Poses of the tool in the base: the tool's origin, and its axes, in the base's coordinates. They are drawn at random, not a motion.
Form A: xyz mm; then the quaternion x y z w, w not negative.
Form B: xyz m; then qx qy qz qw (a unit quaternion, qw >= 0). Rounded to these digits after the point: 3 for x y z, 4 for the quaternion.
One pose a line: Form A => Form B
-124 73 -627 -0.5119 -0.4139 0.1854 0.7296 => -0.124 0.073 -0.627 -0.5119 -0.4139 0.1854 0.7296
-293 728 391 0.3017 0.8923 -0.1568 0.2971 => -0.293 0.728 0.391 0.3017 0.8923 -0.1568 0.2971
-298 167 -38 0.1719 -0.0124 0.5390 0.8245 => -0.298 0.167 -0.038 0.1719 -0.0124 0.5390 0.8245
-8 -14 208 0.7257 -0.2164 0.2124 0.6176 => -0.008 -0.014 0.208 0.7257 -0.2164 0.2124 0.6176
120 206 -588 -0.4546 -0.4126 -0.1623 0.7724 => 0.120 0.206 -0.588 -0.4546 -0.4126 -0.1623 0.7724
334 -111 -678 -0.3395 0.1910 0.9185 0.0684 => 0.334 -0.111 -0.678 -0.3395 0.1910 0.9185 0.0684
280 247 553 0.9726 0.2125 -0.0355 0.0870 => 0.280 0.247 0.553 0.9726 0.2125 -0.0355 0.0870
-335 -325 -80 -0.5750 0.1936 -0.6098 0.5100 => -0.335 -0.325 -0.080 -0.5750 0.1936 -0.6098 0.5100
